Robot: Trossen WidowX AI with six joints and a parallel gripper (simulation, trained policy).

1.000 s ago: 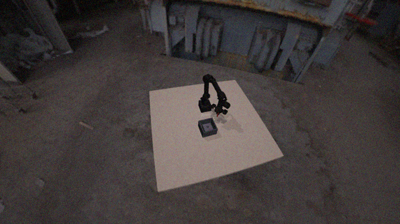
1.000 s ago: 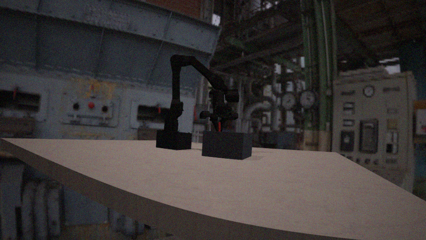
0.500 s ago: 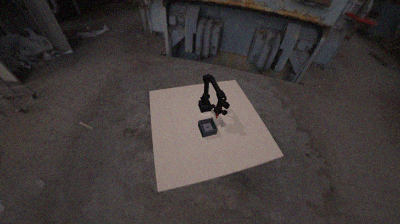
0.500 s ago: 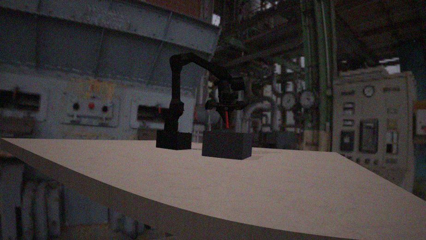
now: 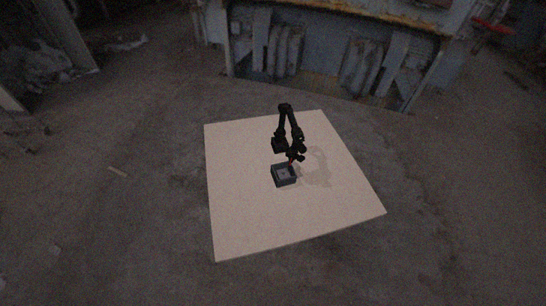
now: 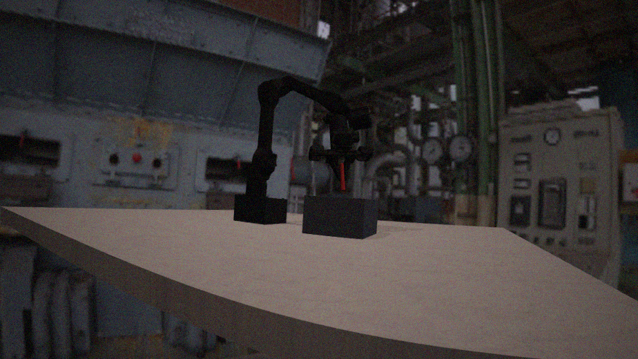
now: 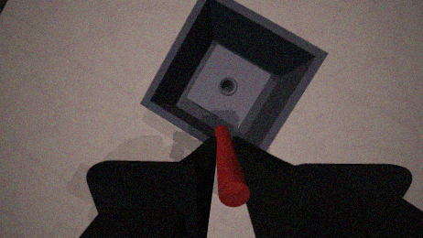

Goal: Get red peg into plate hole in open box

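Now: the red peg 10 mm above my gripper tip. From my gripper tip the other things lie so: dark grey box: 120 mm below, 50 mm to the right, 30 mm ahead.
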